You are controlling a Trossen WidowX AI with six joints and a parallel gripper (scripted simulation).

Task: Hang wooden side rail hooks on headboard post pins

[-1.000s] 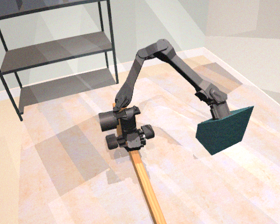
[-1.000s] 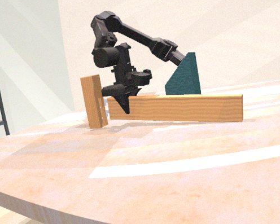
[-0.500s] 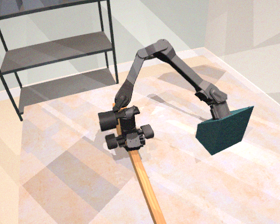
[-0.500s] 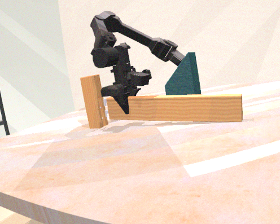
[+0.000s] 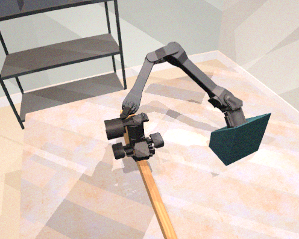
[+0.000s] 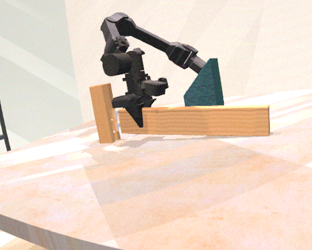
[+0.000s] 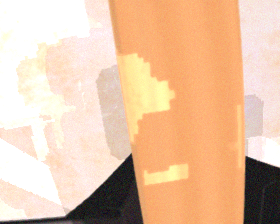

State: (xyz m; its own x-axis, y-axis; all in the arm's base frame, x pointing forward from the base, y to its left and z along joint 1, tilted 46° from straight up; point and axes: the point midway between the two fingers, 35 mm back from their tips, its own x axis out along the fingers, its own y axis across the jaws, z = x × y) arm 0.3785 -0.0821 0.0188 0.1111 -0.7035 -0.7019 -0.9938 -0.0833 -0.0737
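Right now the headboard post is 130 mm to the right of my gripper tip and 40 mm above it.
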